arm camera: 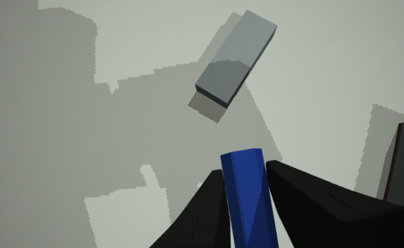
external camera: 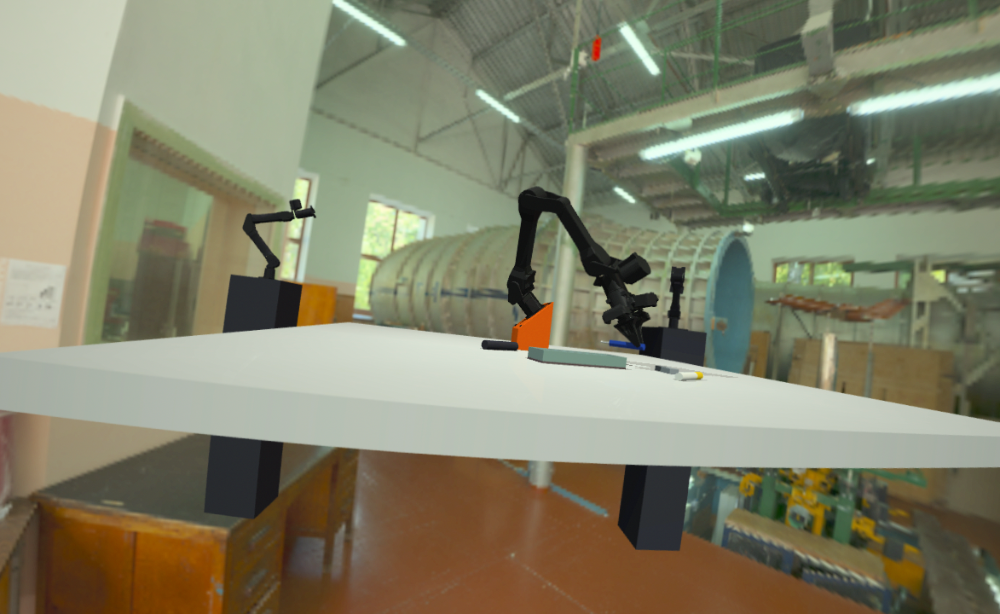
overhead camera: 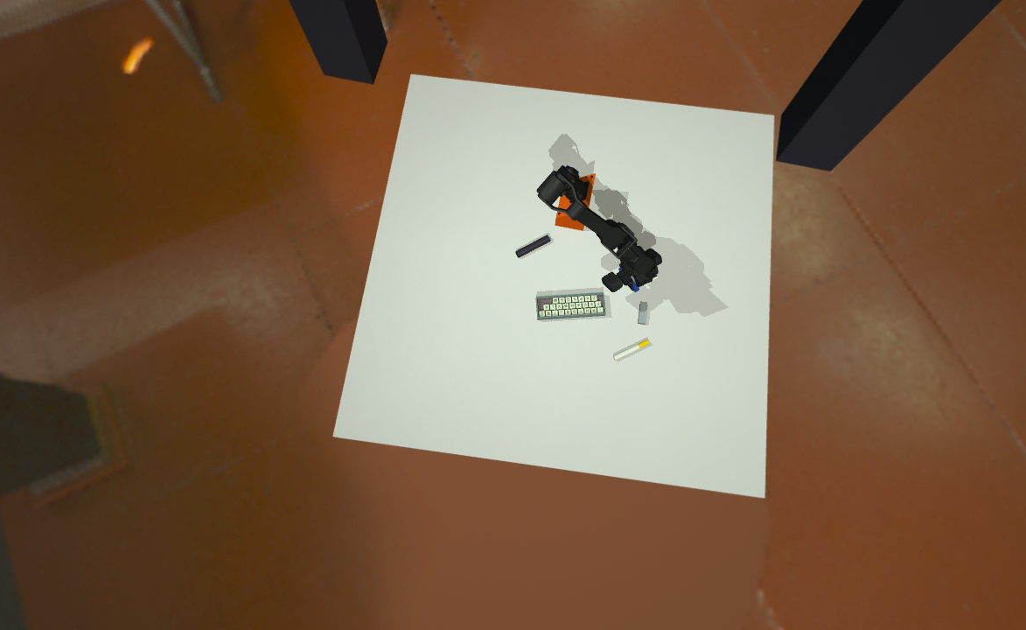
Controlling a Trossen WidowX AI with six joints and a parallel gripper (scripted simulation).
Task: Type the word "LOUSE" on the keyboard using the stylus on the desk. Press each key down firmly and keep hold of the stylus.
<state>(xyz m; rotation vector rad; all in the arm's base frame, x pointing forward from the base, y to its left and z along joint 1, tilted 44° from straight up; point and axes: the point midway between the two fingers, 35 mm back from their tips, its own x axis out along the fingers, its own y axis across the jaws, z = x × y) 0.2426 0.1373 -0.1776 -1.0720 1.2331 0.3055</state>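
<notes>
Now: the blue stylus 50 mm to the right of my gripper tip and 50 mm behind it. Round my gripper tip: yellow pen: 180 mm ahead, 40 mm to the left, 40 mm below; then black cylinder: 350 mm to the right, 90 mm behind, 40 mm below; then grey block: 60 mm ahead, 50 mm below, 40 mm to the left.
</notes>
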